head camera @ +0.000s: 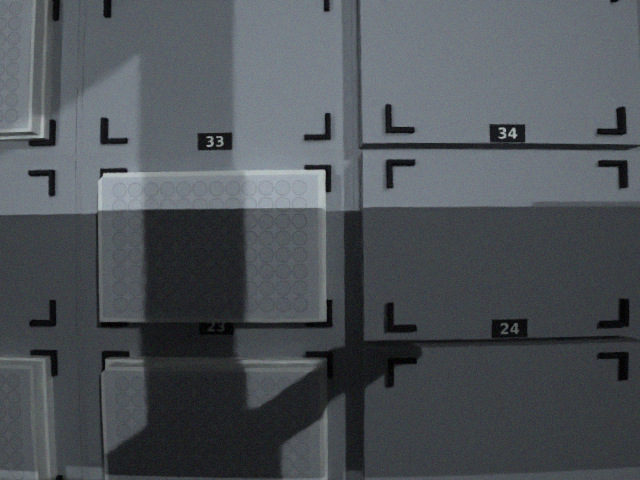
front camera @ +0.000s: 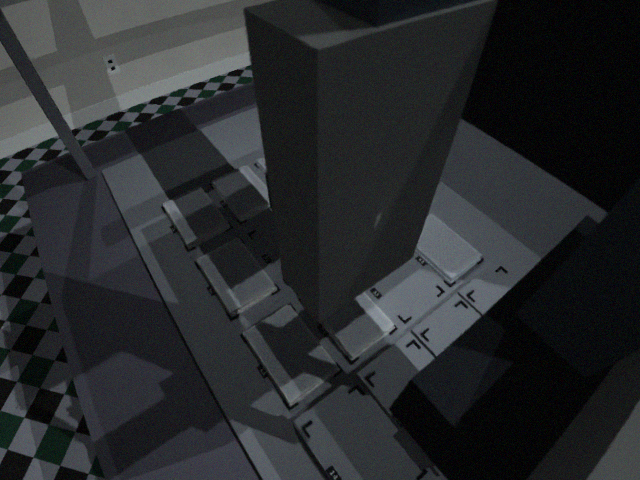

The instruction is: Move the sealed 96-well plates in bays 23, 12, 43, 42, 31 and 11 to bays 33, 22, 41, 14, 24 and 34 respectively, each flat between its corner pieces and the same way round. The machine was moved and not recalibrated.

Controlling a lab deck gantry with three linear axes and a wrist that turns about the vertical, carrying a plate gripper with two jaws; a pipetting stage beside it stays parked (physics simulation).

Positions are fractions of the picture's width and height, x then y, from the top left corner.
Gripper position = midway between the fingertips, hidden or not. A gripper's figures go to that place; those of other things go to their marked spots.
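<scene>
Gripper (front camera: 0.70, 0.86), 38 cm from the lens. Bay 24 (front camera: 0.62, 0.77), 53 cm from the lens; bay 33 (front camera: 0.64, 0.61), 60 cm from the lens; marked spots on bay 24 and bay 33, 14 cm apart. Bay 34 (front camera: 0.70, 0.67), 58 cm from the lens. Bay 44 (front camera: 0.76, 0.60), 64 cm from the lens.
</scene>
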